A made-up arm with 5 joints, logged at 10 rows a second.
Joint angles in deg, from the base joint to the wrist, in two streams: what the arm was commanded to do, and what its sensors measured. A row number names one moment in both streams.
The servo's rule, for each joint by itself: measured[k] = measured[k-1] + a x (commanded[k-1-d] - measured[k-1]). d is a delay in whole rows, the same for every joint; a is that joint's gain. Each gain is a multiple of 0.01, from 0.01 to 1. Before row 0 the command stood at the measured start. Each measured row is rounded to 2 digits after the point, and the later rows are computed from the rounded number. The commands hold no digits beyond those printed.
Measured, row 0:
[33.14, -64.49, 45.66, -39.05, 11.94]
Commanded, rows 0 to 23:
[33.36, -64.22, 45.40, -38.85, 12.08]
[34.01, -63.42, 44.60, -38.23, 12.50]
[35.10, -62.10, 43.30, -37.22, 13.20]
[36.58, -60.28, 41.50, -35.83, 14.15]
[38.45, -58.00, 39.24, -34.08, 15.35]
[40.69, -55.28, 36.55, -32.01, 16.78]
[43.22, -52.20, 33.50, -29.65, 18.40]
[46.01, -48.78, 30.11, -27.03, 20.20]
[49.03, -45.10, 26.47, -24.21, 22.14]
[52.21, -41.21, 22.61, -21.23, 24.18]
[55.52, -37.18, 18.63, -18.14, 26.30]
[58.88, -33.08, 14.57, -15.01, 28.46]
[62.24, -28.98, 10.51, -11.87, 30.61]
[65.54, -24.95, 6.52, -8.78, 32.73]
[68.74, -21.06, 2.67, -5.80, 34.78]
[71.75, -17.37, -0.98, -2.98, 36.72]
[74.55, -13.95, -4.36, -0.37, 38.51]
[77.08, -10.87, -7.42, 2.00, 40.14]
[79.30, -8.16, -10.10, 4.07, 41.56]
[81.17, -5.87, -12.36, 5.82, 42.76]
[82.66, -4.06, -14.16, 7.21, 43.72]
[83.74, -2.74, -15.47, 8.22, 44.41]
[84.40, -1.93, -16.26, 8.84, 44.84]
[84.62, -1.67, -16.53, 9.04, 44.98]
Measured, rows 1 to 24:
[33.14, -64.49, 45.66, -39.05, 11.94]
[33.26, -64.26, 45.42, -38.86, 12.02]
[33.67, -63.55, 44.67, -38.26, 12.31]
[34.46, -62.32, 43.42, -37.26, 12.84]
[35.63, -60.59, 41.67, -35.89, 13.63]
[37.18, -58.39, 39.46, -34.15, 14.66]
[39.11, -55.75, 36.81, -32.10, 15.93]
[41.37, -52.73, 33.80, -29.75, 17.41]
[43.92, -49.37, 30.44, -27.14, 19.08]
[46.73, -45.74, 26.83, -24.33, 20.92]
[49.74, -41.89, 22.99, -21.35, 22.88]
[52.92, -37.89, 19.02, -18.27, 24.93]
[56.20, -33.80, 14.97, -15.14, 27.05]
[59.52, -29.70, 10.91, -12.00, 29.19]
[62.83, -25.66, 6.92, -8.91, 31.31]
[66.08, -21.75, 3.05, -5.92, 33.39]
[69.20, -18.03, -0.62, -3.10, 35.39]
[72.14, -14.56, -4.02, -0.48, 37.26]
[74.86, -11.42, -7.11, 1.90, 38.99]
[77.30, -8.65, -9.83, 3.98, 40.53]
[79.43, -6.29, -12.13, 5.75, 41.87]
[81.21, -4.39, -13.98, 7.15, 42.98]
[82.60, -2.99, -15.34, 8.18, 43.84]
[83.59, -2.09, -16.18, 8.81, 44.44]
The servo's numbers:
d 1
a 0.55 0.85 0.91 0.96 0.60

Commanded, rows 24 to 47:
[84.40, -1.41, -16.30, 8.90, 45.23]
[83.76, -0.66, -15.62, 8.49, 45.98]
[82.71, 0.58, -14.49, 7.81, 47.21]
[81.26, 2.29, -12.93, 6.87, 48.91]
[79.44, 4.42, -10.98, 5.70, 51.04]
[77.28, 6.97, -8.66, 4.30, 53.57]
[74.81, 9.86, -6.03, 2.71, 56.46]
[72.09, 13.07, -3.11, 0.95, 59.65]
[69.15, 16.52, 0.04, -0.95, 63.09]
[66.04, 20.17, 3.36, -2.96, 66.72]
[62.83, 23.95, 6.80, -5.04, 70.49]
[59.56, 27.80, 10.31, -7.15, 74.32]
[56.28, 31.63, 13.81, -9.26, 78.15]
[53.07, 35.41, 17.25, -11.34, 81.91]
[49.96, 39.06, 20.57, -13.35, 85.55]
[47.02, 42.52, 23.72, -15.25, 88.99]
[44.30, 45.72, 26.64, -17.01, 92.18]
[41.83, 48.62, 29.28, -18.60, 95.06]
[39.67, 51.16, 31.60, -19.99, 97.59]
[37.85, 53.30, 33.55, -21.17, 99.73]
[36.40, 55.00, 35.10, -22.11, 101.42]
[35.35, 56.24, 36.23, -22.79, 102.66]
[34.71, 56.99, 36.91, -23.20, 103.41]
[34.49, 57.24, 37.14, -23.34, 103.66]
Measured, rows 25 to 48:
[84.16, -1.73, -16.50, 9.03, 44.76]
[84.29, -1.46, -16.32, 8.91, 45.04]
[84.00, -0.78, -15.68, 8.51, 45.60]
[83.29, 0.38, -14.60, 7.84, 46.57]
[82.17, 2.00, -13.08, 6.91, 47.97]
[80.67, 4.06, -11.17, 5.75, 49.81]
[78.81, 6.53, -8.89, 4.36, 52.07]
[76.61, 9.36, -6.29, 2.78, 54.70]
[74.12, 12.51, -3.40, 1.02, 57.67]
[71.39, 15.92, -0.27, -0.87, 60.92]
[68.45, 19.53, 3.03, -2.88, 64.40]
[65.36, 23.29, 6.46, -4.95, 68.05]
[62.17, 27.12, 9.96, -7.06, 71.81]
[58.93, 30.95, 13.46, -9.17, 75.61]
[55.71, 34.74, 16.91, -11.25, 79.39]
[52.55, 38.41, 20.24, -13.27, 83.09]
[49.51, 41.90, 23.41, -15.17, 86.63]
[46.64, 45.15, 26.35, -16.94, 89.96]
[43.99, 48.10, 29.02, -18.53, 93.02]
[41.61, 50.70, 31.37, -19.93, 95.76]
[39.54, 52.91, 33.35, -21.12, 98.14]
[37.81, 54.69, 34.94, -22.07, 100.11]
[36.46, 56.01, 36.11, -22.76, 101.64]
[35.50, 56.84, 36.84, -23.18, 102.70]

